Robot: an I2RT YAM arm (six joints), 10 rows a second.
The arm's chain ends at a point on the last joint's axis. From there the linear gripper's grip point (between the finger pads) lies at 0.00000 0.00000 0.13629 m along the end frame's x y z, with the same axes.
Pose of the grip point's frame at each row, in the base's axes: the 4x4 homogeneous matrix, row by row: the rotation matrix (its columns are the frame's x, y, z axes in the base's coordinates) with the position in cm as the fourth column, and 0 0 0 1 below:
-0.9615 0.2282 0.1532 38.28; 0.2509 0.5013 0.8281 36.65; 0.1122 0.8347 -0.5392 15.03; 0 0 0 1
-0.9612 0.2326 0.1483 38.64; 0.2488 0.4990 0.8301 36.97; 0.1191 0.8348 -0.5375 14.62; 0 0 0 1
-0.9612 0.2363 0.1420 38.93; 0.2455 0.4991 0.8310 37.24; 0.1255 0.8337 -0.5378 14.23; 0 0 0 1
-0.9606 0.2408 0.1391 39.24; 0.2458 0.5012 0.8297 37.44; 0.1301 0.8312 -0.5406 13.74; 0 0 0 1
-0.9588 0.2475 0.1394 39.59; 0.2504 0.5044 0.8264 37.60; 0.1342 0.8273 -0.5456 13.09; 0 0 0 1
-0.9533 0.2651 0.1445 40.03; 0.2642 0.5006 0.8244 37.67; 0.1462 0.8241 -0.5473 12.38; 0 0 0 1
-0.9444 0.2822 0.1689 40.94; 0.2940 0.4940 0.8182 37.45; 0.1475 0.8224 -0.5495 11.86; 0 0 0 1
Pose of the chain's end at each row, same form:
-0.9615 0.2282 0.1532 36.19; 0.2509 0.5013 0.8281 25.36; 0.1122 0.8347 -0.5392 22.38; 0 0 0 1
-0.9612 0.2326 0.1483 36.62; 0.2488 0.4990 0.8301 25.66; 0.1191 0.8348 -0.5375 21.95; 0 0 0 1
-0.9612 0.2363 0.1420 36.99; 0.2455 0.4991 0.8310 25.91; 0.1255 0.8337 -0.5378 21.56; 0 0 0 1
-0.9606 0.2408 0.1391 37.34; 0.2458 0.5012 0.8297 26.13; 0.1301 0.8312 -0.5406 21.11; 0 0 0 1
-0.9588 0.2475 0.1394 37.69; 0.2504 0.5044 0.8264 26.34; 0.1342 0.8273 -0.5456 20.53; 0 0 0 1
-0.9533 0.2651 0.1445 38.06; 0.2642 0.5006 0.8244 26.43; 0.1462 0.8241 -0.5473 19.84; 0 0 0 1
-0.9444 0.2822 0.1689 38.64; 0.2940 0.4940 0.8182 26.30; 0.1475 0.8224 -0.5495 19.35; 0 0 0 1

